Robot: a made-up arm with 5 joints.
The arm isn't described. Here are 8 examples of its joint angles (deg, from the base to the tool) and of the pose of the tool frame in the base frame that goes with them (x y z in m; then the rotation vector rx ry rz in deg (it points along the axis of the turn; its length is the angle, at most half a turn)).
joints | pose
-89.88 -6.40 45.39 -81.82 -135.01 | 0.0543 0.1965 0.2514 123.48 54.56 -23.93
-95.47 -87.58 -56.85 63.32 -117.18 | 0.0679 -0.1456 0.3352 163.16 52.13 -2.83
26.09 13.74 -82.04 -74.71 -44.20 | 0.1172 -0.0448 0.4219 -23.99 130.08 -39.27
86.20 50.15 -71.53 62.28 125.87 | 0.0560 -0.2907 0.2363 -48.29 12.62 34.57
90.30 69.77 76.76 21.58 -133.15 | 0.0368 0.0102 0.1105 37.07 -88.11 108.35
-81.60 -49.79 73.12 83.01 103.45 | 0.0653 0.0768 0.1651 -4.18 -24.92 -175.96
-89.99 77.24 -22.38 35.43 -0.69 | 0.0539 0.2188 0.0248 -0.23 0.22 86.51
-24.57 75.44 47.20 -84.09 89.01 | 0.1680 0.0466 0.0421 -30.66 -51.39 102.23
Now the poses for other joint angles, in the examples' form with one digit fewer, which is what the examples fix.
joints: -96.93 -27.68 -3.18 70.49 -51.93
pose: 0.034 0.165 0.310 49.9 -12.6 39.4
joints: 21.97 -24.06 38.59 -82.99 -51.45
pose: 0.195 -0.070 0.312 45.0 -155.6 -19.0
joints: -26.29 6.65 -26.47 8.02 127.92
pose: 0.272 0.103 0.335 -96.7 -82.8 100.3
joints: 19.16 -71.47 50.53 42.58 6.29
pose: 0.158 -0.048 0.263 -13.5 -67.2 -13.8
